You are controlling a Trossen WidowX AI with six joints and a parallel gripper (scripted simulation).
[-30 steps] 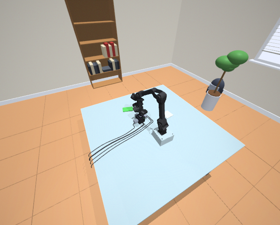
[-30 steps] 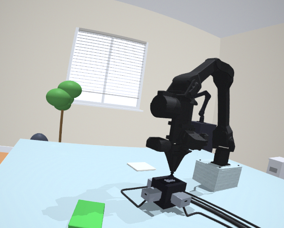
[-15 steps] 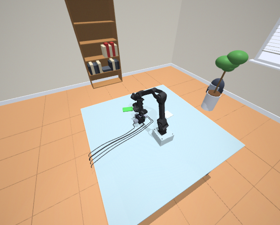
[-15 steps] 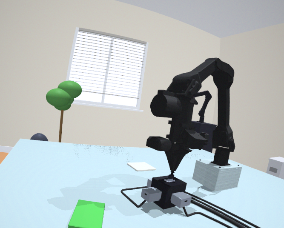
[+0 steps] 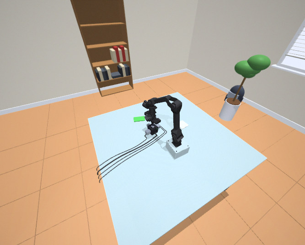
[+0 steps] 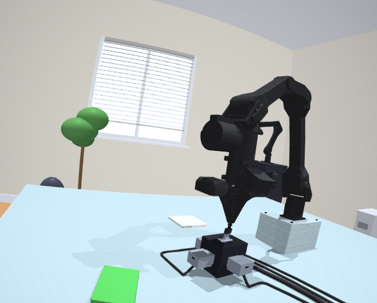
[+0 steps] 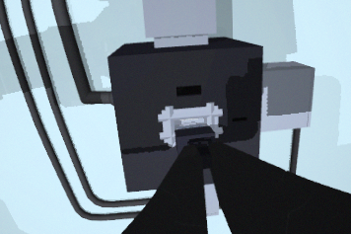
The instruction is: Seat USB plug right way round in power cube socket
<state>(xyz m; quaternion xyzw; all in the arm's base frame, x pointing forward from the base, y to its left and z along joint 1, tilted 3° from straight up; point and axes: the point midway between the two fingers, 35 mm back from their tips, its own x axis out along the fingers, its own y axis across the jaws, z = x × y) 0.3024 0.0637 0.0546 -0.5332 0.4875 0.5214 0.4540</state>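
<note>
Now: the USB socket 1 cm to the right of my gripper tip and 5 cm below it. Also, from my gripper tip: green block (25 cm ahead, 2 cm to the left, 11 cm below); then grey USB plug (1 cm below); then white flat pad (8 cm behind, 34 cm to the right, 12 cm below).
</note>
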